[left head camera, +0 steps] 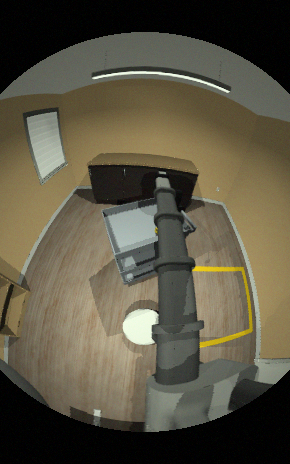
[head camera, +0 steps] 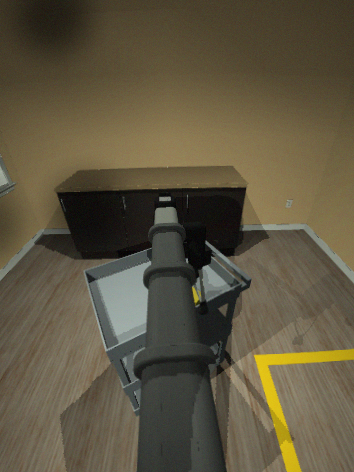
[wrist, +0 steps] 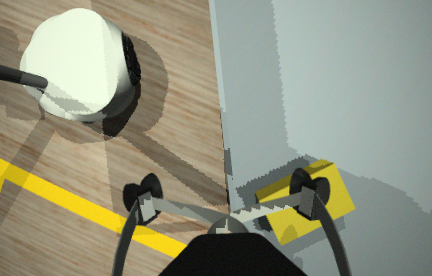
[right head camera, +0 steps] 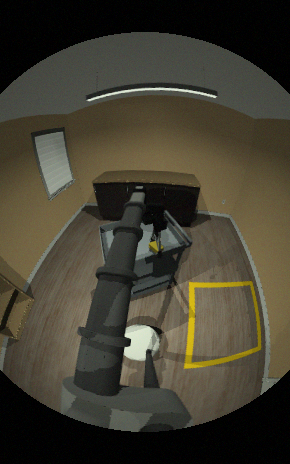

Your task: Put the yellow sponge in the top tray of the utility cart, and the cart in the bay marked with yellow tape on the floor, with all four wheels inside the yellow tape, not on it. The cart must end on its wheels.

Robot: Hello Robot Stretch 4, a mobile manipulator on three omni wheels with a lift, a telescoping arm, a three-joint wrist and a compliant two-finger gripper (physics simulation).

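Observation:
The yellow sponge (head camera: 196,296) (right head camera: 154,246) (wrist: 287,221) lies in the top tray of the grey utility cart (head camera: 127,343) (left head camera: 135,249) (wrist: 219,80), near the tray's front wall. My gripper (head camera: 201,299) (right head camera: 158,246) (wrist: 225,188) is open and holds nothing. In the wrist view one fingertip overlaps the sponge and the other shows over the floor past the tray wall. Whether either touches is unclear. The cart stands upright, left of and beyond the yellow tape bay (head camera: 310,357) (left head camera: 247,300) (right head camera: 190,325) (wrist: 75,201), outside the tape. Its wheels are hidden.
A dark cabinet (head camera: 100,220) (left head camera: 107,185) (right head camera: 110,200) stands against the wall behind the cart. My white round base (left head camera: 140,326) (right head camera: 141,342) (wrist: 75,60) is on the floor in front of the cart, left of the bay. A wooden shelf unit stands at the far left.

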